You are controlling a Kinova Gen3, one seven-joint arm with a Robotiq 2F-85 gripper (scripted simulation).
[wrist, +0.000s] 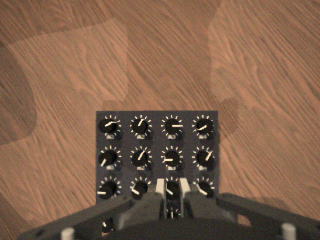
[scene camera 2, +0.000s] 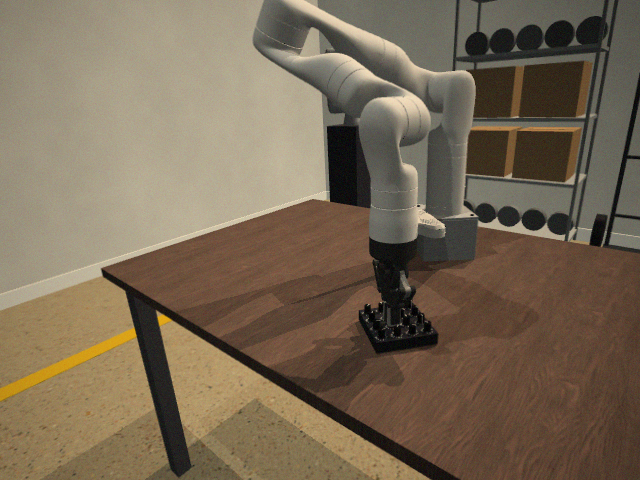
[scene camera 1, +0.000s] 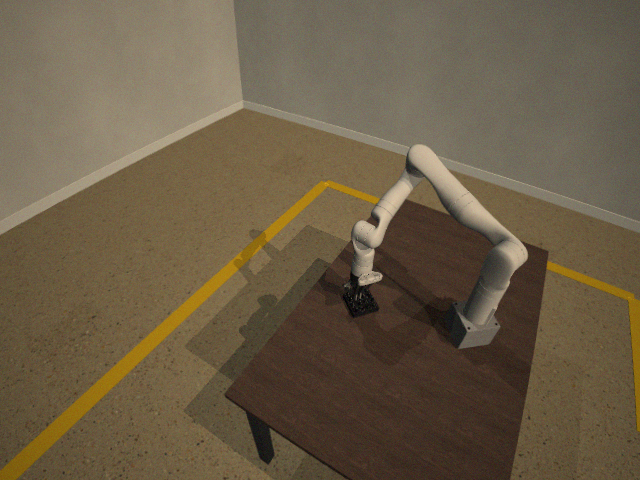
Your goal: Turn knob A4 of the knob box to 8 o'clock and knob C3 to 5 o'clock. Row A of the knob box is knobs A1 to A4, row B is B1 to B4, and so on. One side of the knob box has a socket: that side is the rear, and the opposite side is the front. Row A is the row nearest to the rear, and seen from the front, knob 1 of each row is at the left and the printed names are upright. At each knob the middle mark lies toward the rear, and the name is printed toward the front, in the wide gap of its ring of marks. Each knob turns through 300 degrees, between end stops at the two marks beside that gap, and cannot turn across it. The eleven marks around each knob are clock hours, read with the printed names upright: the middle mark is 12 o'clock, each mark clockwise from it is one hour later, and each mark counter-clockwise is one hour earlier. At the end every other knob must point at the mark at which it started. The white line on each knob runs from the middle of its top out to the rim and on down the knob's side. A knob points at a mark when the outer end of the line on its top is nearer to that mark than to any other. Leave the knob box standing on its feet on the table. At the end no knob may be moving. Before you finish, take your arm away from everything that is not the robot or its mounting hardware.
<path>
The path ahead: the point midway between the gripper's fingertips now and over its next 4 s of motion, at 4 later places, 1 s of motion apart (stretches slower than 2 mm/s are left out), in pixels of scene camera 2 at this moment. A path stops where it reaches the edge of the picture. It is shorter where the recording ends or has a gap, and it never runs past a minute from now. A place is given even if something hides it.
The gripper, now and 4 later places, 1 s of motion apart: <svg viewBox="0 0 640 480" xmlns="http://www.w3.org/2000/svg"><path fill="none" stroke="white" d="M391 322L392 303L392 300L392 294L391 294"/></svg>
</path>
